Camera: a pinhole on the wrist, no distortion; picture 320 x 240 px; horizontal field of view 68.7 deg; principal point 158.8 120.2 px. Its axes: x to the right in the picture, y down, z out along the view. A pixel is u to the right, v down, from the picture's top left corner.
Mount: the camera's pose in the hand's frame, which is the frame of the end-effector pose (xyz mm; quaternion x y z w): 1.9 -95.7 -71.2 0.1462 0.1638 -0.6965 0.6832
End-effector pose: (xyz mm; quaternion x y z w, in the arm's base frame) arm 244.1 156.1 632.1 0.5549 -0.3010 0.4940 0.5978
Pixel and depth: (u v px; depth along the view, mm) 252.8 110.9 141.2
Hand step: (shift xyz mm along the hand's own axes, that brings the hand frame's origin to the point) -2.2 -207.3 32.3
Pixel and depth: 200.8 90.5 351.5
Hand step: -37.1 -302.5 220.7
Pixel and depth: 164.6 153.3 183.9
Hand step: 31.5 -178.8 92.3
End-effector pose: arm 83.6 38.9 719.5 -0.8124 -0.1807 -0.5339 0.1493
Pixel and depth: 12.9 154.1 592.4
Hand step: 108.4 -16.7 619.5
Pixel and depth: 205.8 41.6 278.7
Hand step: -87.3 -264.3 159.4
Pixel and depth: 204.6 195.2 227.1
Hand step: 78.1 -234.0 113.0
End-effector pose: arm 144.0 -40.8 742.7 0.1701 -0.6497 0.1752 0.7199
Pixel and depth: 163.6 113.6 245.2
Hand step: -0.2 -205.1 148.4
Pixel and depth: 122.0 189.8 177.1
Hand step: 58.8 -147.0 99.2
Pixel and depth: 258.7 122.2 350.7
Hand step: 8.4 -381.0 181.6
